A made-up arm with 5 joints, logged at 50 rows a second.
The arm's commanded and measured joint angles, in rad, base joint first. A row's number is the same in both.
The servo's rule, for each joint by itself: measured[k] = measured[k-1] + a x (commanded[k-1-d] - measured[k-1]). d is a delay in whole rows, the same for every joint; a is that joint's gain. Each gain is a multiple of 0.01, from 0.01 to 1. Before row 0 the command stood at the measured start. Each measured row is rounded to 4 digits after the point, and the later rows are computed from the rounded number. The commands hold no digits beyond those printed.
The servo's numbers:
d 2
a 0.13 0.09 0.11 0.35 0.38
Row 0, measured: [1.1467, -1.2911, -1.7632, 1.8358, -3.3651]
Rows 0 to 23, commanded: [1.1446, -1.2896, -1.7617, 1.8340, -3.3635]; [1.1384, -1.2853, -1.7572, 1.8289, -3.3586]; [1.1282, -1.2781, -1.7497, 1.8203, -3.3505]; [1.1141, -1.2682, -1.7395, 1.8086, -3.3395]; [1.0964, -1.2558, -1.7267, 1.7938, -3.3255]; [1.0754, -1.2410, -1.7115, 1.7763, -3.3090]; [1.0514, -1.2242, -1.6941, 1.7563, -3.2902]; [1.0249, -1.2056, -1.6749, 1.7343, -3.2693]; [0.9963, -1.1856, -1.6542, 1.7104, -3.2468]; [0.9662, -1.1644, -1.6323, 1.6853, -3.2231]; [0.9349, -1.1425, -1.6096, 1.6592, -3.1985]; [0.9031, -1.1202, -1.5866, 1.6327, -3.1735]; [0.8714, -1.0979, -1.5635, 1.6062, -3.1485]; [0.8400, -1.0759, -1.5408, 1.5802, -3.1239]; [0.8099, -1.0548, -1.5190, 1.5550, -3.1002]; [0.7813, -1.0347, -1.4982, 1.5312, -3.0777]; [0.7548, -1.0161, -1.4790, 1.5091, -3.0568]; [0.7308, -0.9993, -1.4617, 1.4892, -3.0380]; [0.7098, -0.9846, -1.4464, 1.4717, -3.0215]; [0.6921, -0.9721, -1.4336, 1.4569, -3.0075]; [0.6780, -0.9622, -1.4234, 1.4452, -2.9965]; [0.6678, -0.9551, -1.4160, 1.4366, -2.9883]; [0.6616, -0.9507, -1.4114, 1.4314, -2.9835]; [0.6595, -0.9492, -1.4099, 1.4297, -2.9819]
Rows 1 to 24, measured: [1.1467, -1.2911, -1.7632, 1.8358, -3.3651]; [1.1467, -1.2911, -1.7632, 1.8358, -3.3651]; [1.1464, -1.2910, -1.7630, 1.8352, -3.3645]; [1.1454, -1.2905, -1.7624, 1.8330, -3.3623]; [1.1432, -1.2894, -1.7610, 1.8286, -3.3578]; [1.1394, -1.2875, -1.7586, 1.8216, -3.3508]; [1.1338, -1.2846, -1.7551, 1.8119, -3.3412]; [1.1262, -1.2807, -1.7503, 1.7994, -3.3290]; [1.1165, -1.2756, -1.7441, 1.7843, -3.3143]; [1.1046, -1.2693, -1.7365, 1.7668, -3.2972]; [1.0905, -1.2618, -1.7274, 1.7471, -3.2780]; [1.0743, -1.2530, -1.7169, 1.7255, -3.2571]; [1.0562, -1.2431, -1.7051, 1.7023, -3.2348]; [1.0363, -1.2320, -1.6921, 1.6779, -3.2115]; [1.0149, -1.2199, -1.6780, 1.6528, -3.1876]; [0.9922, -1.2069, -1.6629, 1.6274, -3.1634]; [0.9685, -1.1932, -1.6471, 1.6021, -3.1394]; [0.9442, -1.1789, -1.6307, 1.5773, -3.1160]; [0.9196, -1.1642, -1.6140, 1.5534, -3.0935]; [0.8951, -1.1494, -1.5972, 1.5309, -3.0724]; [0.8710, -1.1346, -1.5806, 1.5102, -3.0531]; [0.8477, -1.1200, -1.5644, 1.4915, -3.0358]; [0.8256, -1.1058, -1.5489, 1.4753, -3.0209]; [0.8051, -1.0922, -1.5343, 1.4618, -3.0085]
